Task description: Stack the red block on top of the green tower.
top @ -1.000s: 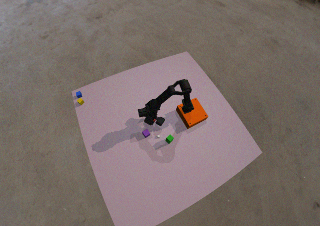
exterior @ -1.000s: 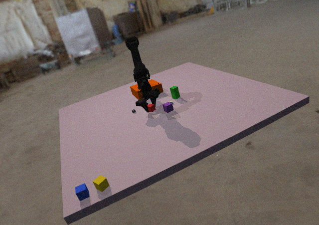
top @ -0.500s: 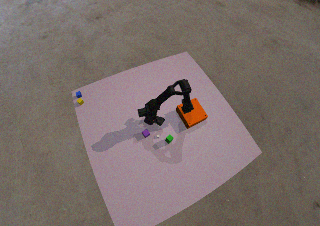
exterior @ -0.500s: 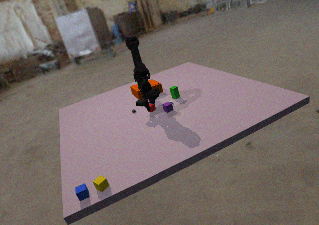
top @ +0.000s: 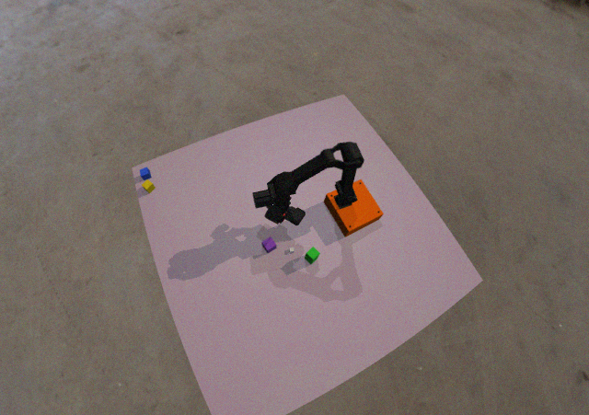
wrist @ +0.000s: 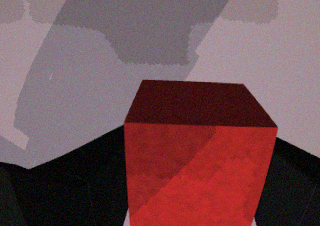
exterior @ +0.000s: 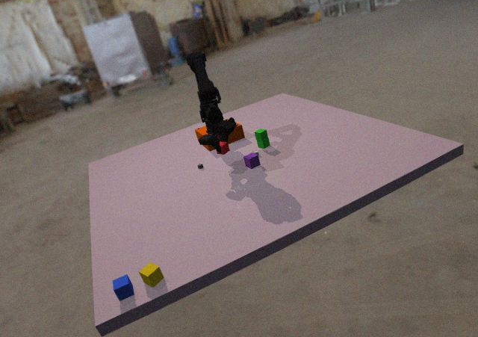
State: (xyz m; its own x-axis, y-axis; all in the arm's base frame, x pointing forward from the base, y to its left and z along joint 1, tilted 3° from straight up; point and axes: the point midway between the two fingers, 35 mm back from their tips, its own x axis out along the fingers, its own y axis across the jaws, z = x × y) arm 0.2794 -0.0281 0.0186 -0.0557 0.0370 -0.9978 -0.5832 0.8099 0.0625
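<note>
Right now the small white cube is 14 cm to the left of my gripper tip and 6 cm below it. From my gripper tip the other things lie so: purple block (9 cm ahead, 9 cm to the left, 5 cm below); then tiny dark cube (7 cm behind, 11 cm to the right, 6 cm below); then red block (1 cm above).
</note>
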